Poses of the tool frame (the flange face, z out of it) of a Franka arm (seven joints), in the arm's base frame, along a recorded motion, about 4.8 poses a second.
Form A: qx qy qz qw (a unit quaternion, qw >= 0); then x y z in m.
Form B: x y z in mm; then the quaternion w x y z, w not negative. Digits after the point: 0 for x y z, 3 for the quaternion.
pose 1, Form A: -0.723 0.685 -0.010 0.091 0.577 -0.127 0.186
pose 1, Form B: 577 -127 186 0.091 -0.723 0.685 -0.010
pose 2, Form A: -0.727 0.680 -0.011 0.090 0.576 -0.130 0.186
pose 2, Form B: 576 -130 186 0.090 -0.727 0.680 -0.011
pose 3, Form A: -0.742 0.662 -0.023 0.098 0.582 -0.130 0.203
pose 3, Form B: 582 -130 203 0.098 -0.742 0.662 -0.023
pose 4, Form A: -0.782 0.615 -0.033 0.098 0.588 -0.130 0.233
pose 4, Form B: 588 -130 233 0.098 -0.782 0.615 -0.033
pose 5, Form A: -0.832 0.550 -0.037 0.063 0.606 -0.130 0.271
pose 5, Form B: 606 -130 271 0.063 -0.832 0.550 -0.037
